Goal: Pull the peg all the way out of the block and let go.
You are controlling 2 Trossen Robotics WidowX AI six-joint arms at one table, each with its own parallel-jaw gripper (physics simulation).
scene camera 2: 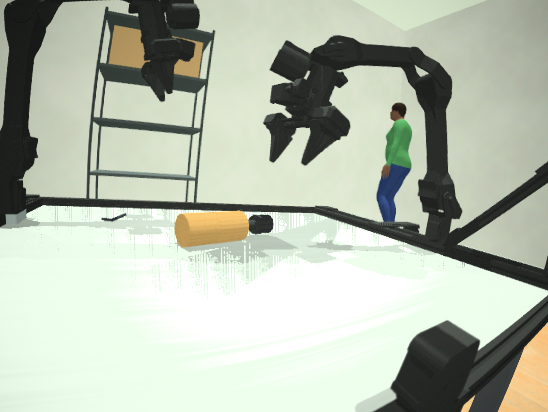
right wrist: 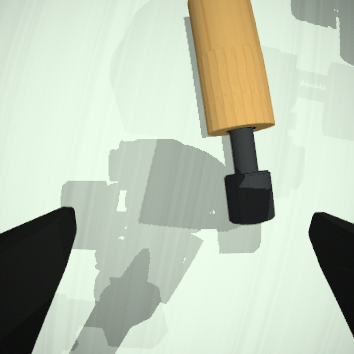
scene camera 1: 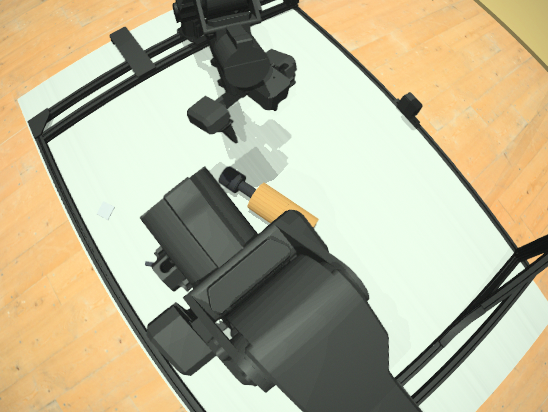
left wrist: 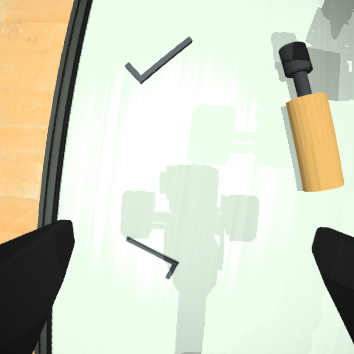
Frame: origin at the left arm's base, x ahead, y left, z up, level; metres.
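Seen in the pictures: left gripper, fingertip midpoint: (scene camera 2: 166, 98) (left wrist: 197, 237); right gripper, fingertip midpoint: (scene camera 2: 286, 163) (right wrist: 196, 222) (scene camera 1: 255, 125); left arm's base, link origin: (scene camera 2: 5, 210); right arm's base, link origin: (scene camera 2: 435, 239) (scene camera 1: 193, 30).
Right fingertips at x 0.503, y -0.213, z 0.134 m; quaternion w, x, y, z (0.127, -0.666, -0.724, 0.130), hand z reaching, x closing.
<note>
Pixels of each thing's middle, then the offset from my right fingertips to it. "*": a spot on its surface instead.
- orange wooden cylindrical block, body centre: (right wrist: 229, 60) (left wrist: 315, 142) (scene camera 2: 212, 227) (scene camera 1: 283, 213) dx -0.119, dy +0.031, dz -0.125 m
- black peg, body centre: (right wrist: 242, 145) (left wrist: 302, 88) (scene camera 1: 250, 191) (scene camera 2: 244, 225) dx -0.047, dy +0.048, dz -0.126 m
- farther, body centre: (left wrist: 158, 52) dx -0.004, dy +0.245, dz -0.149 m
- nearer, body centre: (left wrist: 148, 257) (scene camera 2: 114, 216) dx -0.284, dy +0.246, dz -0.150 m
- small pale square, surface spot: (scene camera 1: 105, 210) * dx +0.120, dy +0.292, dz -0.150 m
The orange wooden cylindrical block (scene camera 1: 280, 204) (scene camera 2: 212, 228) (left wrist: 315, 142) (right wrist: 232, 75) lies on its side on the table. The black peg (scene camera 1: 232, 180) (scene camera 2: 261, 224) (left wrist: 296, 59) (right wrist: 250, 197) has a thick head and a thinner shaft that enters one end of the block. My right gripper (scene camera 1: 255, 125) (scene camera 2: 288, 162) (right wrist: 196, 222) is open and empty, high above the table near the peg's head end; in its wrist view the head shows between the fingers, nearer the right finger. My left gripper (scene camera 2: 165, 96) (left wrist: 197, 237) is open and empty, high above the table, with the block ahead near its right finger in its wrist view.
Two dark L-shaped pieces, one farther (left wrist: 166, 60) and one nearer (left wrist: 151, 251), lie left of the block in the left wrist view. A small pale square (scene camera 1: 105, 210) lies near the left edge. A black frame rail (scene camera 1: 462, 182) borders the table. The left arm covers much of scene camera 1.
</note>
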